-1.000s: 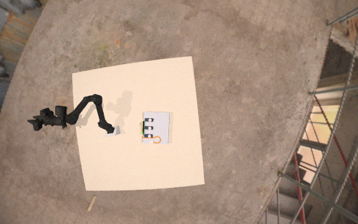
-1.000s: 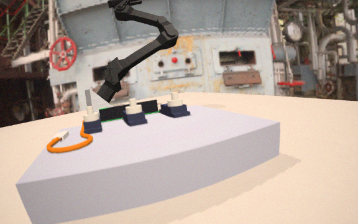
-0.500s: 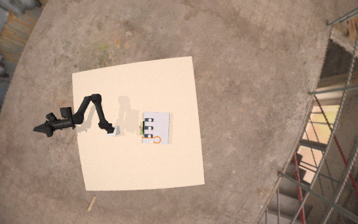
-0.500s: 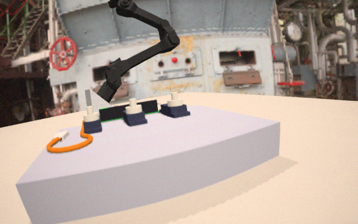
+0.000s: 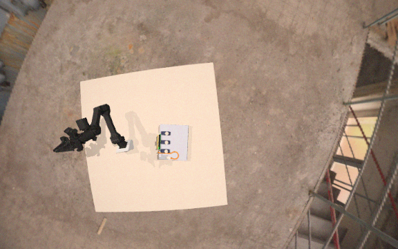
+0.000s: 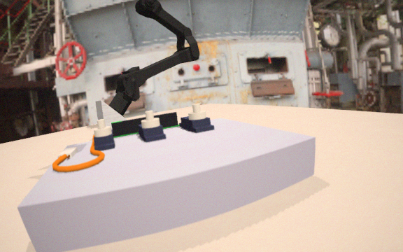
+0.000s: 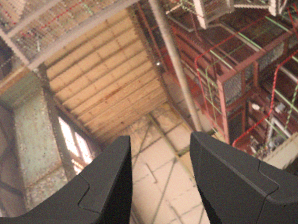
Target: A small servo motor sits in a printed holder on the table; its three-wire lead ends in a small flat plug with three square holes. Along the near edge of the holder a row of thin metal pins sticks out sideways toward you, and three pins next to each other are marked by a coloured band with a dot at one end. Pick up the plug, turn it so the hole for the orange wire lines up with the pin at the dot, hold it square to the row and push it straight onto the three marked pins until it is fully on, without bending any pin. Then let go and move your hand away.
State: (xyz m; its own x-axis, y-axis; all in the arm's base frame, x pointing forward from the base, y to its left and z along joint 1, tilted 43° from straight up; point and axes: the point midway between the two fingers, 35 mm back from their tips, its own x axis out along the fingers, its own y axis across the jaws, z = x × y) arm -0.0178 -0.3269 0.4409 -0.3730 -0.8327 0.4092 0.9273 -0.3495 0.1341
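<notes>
Now: the grey holder 53 cm ahead of my gripper tip, 9 cm to the right of it and 62 cm below it.
</notes>
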